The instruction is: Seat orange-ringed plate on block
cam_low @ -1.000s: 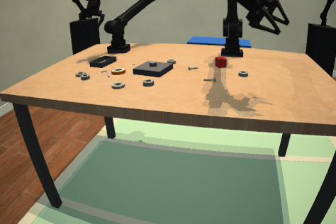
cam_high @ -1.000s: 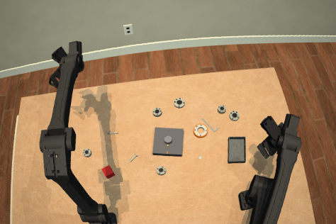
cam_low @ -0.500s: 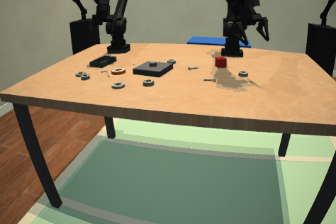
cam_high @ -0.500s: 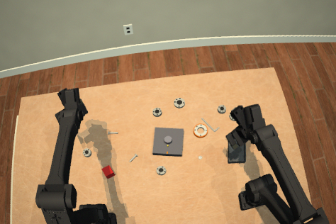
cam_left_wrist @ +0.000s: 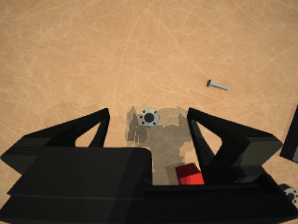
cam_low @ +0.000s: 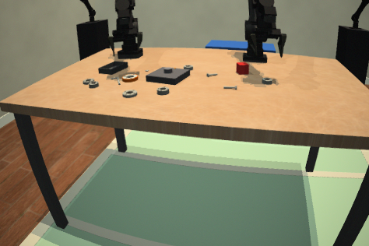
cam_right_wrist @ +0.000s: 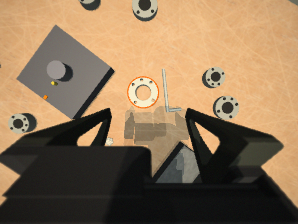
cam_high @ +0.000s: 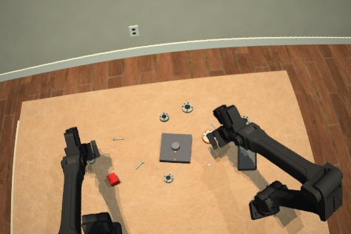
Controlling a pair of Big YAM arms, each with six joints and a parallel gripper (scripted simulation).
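The l-shaped key is 10 cm below my right hand, 4 cm ahead of it and 3 cm to the right of it. Round my right hand: red cube (45 cm to the left, 11 cm behind, 8 cm below); then dark grey block (18 cm to the left, 8 cm below, 2 cm behind); then dark tray (12 cm to the right, 10 cm behind, 9 cm below).
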